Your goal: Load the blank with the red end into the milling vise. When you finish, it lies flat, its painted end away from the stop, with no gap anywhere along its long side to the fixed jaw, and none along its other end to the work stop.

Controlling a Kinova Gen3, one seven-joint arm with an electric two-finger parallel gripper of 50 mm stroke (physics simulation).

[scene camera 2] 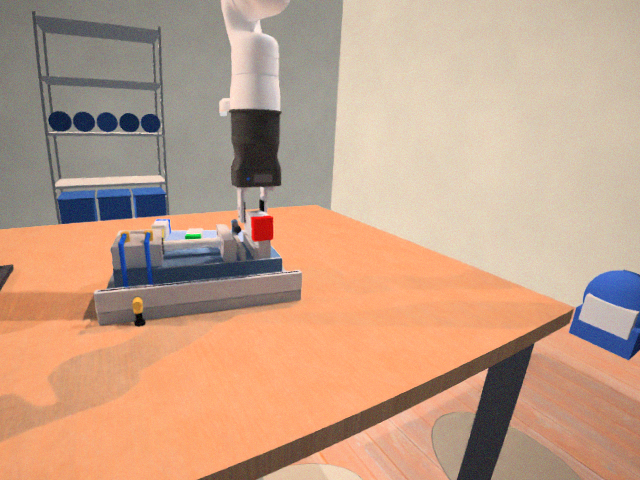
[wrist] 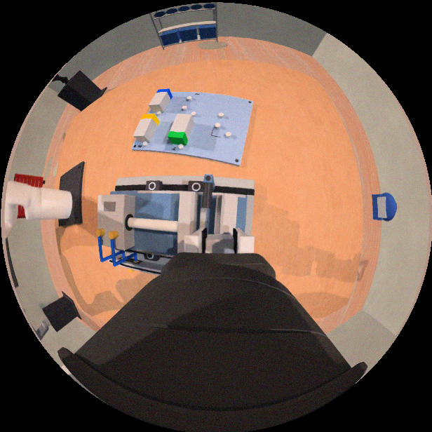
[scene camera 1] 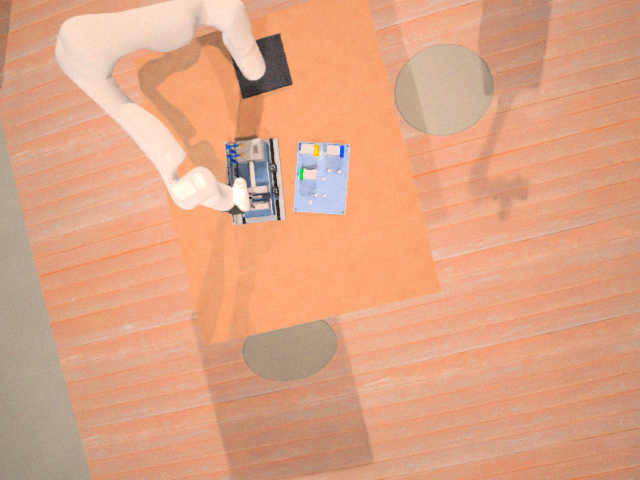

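My gripper (scene camera 2: 253,213) (wrist: 219,236) is shut on the blank with the red end (scene camera 2: 262,227) (wrist: 220,244), which looks level, its red end towards scene camera 2. The blank is raised at the vise (scene camera 1: 260,176) (scene camera 2: 206,286) (wrist: 160,206); in the scene camera 2 view it overlaps the top of the fixed jaw (scene camera 2: 262,250) (wrist: 230,210). The moving jaw (scene camera 2: 225,242) (wrist: 187,212) stands on the screw side, with an open slot between the jaws. The work stop (scene camera 2: 236,226) (wrist: 207,195) is a dark rod beyond the blank's unpainted end. The exact height and any contact are hidden.
A light-blue board (scene camera 1: 333,200) (wrist: 232,150) beside the vise holds blanks with yellow (scene camera 1: 309,149) (wrist: 146,129), blue (scene camera 1: 333,150) (wrist: 160,102) and green (scene camera 1: 309,174) (wrist: 181,126) ends, plus small pegs. Blue hoses (scene camera 2: 123,260) (wrist: 101,250) rise at the vise's screw end.
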